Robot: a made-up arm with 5 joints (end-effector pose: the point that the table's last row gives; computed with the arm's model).
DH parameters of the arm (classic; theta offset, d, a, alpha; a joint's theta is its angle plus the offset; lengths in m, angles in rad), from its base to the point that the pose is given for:
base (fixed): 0.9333 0 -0.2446 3.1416
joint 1: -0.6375 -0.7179 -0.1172 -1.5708
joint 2: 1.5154 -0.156 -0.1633 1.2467
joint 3: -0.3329 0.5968 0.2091 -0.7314
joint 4: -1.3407 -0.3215 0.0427 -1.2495
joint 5: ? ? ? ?
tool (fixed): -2.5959 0.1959 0 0
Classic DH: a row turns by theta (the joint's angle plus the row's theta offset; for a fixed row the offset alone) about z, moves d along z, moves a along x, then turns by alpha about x.
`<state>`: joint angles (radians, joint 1 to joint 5).
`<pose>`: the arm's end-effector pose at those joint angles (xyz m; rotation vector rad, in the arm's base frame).
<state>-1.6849 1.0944 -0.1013 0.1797 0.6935</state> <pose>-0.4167 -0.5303 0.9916 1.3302 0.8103 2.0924</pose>
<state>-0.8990 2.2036 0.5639 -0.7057 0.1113</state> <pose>-0.0974 -0.5322 1.0012 1.6622 0.8440 0.8860</pose>
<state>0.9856 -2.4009 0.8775 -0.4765 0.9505</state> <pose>-0.5895 -0.2568 0.5083 -1.0989 2.1627 -0.9101</pose>
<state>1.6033 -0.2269 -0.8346 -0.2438 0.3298</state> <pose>-0.0223 -0.0133 0.2736 -1.1615 0.0117 -1.1055</pose>
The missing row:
joint 5: 0.4898 -0.3567 -0.0398 -0.1468
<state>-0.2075 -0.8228 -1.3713 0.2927 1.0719</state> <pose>-0.1539 -0.4232 0.1136 -1.4557 -0.3800 1.6607</pose>
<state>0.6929 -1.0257 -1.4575 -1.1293 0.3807</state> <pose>-0.4492 -0.3210 0.3363 -2.5721 -1.1609 0.3359</pose>
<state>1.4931 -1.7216 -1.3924 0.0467 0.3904</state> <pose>-0.7642 -0.1888 0.4753 -1.6478 0.9052 0.4663</pose>
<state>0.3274 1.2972 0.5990 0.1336 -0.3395</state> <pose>-0.4266 -0.0705 1.0981 1.5183 0.5453 -0.1393</pose>
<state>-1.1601 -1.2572 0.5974 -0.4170 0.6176</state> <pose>-0.1642 -0.4470 0.3553 -1.5267 -0.0290 1.1289</pose>
